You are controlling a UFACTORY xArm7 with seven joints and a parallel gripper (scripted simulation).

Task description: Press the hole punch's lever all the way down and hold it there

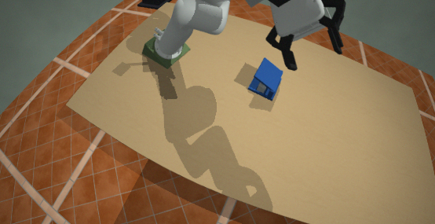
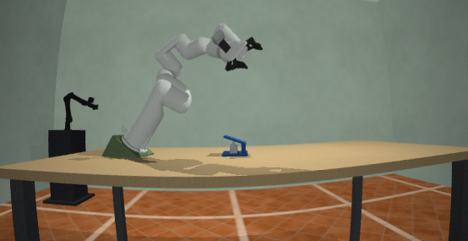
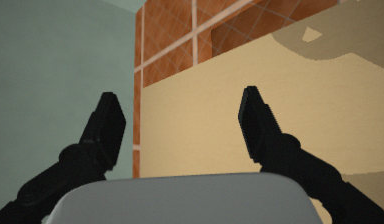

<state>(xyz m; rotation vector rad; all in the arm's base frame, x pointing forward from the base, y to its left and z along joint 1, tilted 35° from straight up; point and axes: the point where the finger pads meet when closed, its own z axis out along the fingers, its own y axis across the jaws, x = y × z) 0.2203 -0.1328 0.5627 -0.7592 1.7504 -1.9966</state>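
The lever is 31 cm below my hand, 21 cm to the left of it and 5 cm behind it. The rest, counted from my hand: hole punch 33 cm below, 21 cm to the left, 4 cm behind.
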